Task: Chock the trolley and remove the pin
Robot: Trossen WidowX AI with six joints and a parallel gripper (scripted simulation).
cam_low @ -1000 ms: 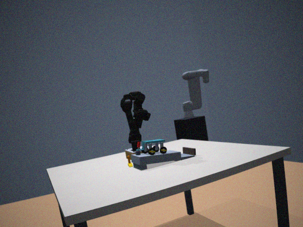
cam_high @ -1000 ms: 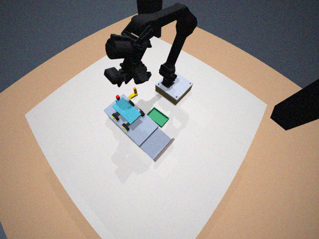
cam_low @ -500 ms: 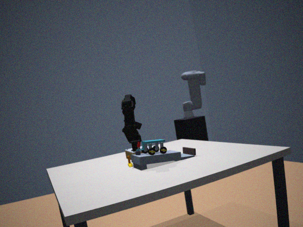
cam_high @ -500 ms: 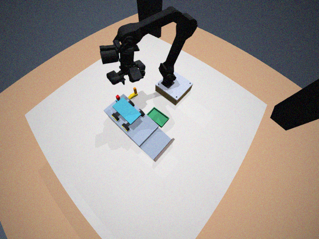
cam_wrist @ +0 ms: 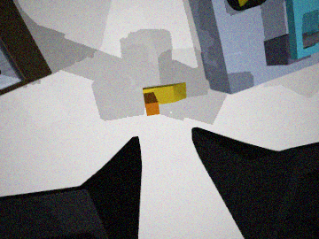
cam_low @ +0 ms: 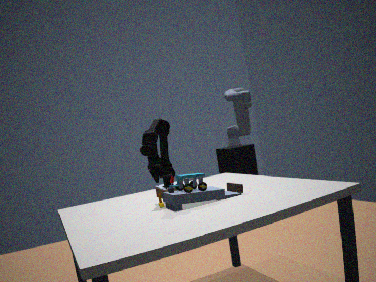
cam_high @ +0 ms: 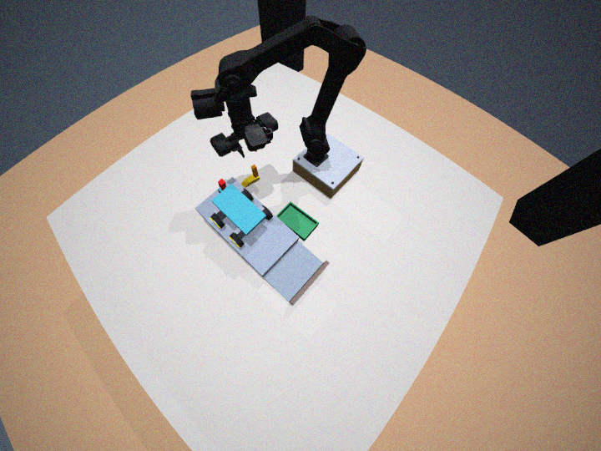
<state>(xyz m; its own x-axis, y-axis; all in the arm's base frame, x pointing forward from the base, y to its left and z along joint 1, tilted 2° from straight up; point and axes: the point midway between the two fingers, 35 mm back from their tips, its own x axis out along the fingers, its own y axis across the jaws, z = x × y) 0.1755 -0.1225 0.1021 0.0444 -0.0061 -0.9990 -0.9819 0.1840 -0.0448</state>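
Now: the yellow chock 2 cm ahead of my gripper tip and 11 cm below it. The rest, counted from my gripper tip: red-headed stop pin 13 cm ahead, 4 cm to the left; then trolley 15 cm ahead, 13 cm to the left, 2 cm below; then grey ramp 15 cm ahead, 14 cm to the left, 8 cm below.
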